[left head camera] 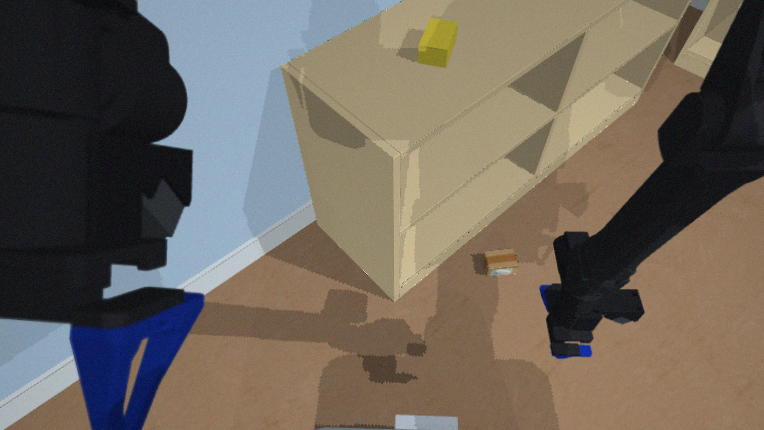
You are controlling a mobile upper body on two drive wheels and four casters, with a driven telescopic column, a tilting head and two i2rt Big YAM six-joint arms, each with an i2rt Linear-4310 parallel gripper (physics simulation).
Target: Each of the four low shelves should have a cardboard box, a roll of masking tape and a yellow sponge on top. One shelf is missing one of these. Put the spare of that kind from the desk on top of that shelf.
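Places are measured from the left arm's base along level axes (x ahead, y left, z up), in centimetres.
Pixels of known places: right gripper, fingertip midpoint: (pixel 555 334).
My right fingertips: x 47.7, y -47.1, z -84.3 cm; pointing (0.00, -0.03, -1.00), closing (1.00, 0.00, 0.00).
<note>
Ahead of a thing's pixels: the offset from my right fingertips to its top centre. "spot": to the spot under its first point.
A low wooden shelf (pixel 347 197) stands against the wall, with a yellow sponge {dx +54.9, dy +22.8, dz +29.1 cm} (pixel 438 43) on its top. A small cardboard box {dx +35.6, dy +1.1, dz -31.4 cm} (pixel 501 261) with a brown tape strip lies on the floor in front of the shelf. My right gripper (pixel 565 324) is open and empty above the floor, to the right of the box and a little nearer the bottom of the picture, apart from it. My left gripper (pixel 109 373) is open at the lower left, close to the camera; its fingertips run out of the picture. No roll of masking tape shows.
Part of another wooden shelf unit (pixel 692 65) shows at the upper right, beyond the end of the first. The blue wall (pixel 229 69) and its white baseboard {spot: dx +32.5, dy +78.6, dz -32.2 cm} (pixel 235 264) run behind the shelf. A pale grey part (pixel 427 421) shows at the bottom edge.
</note>
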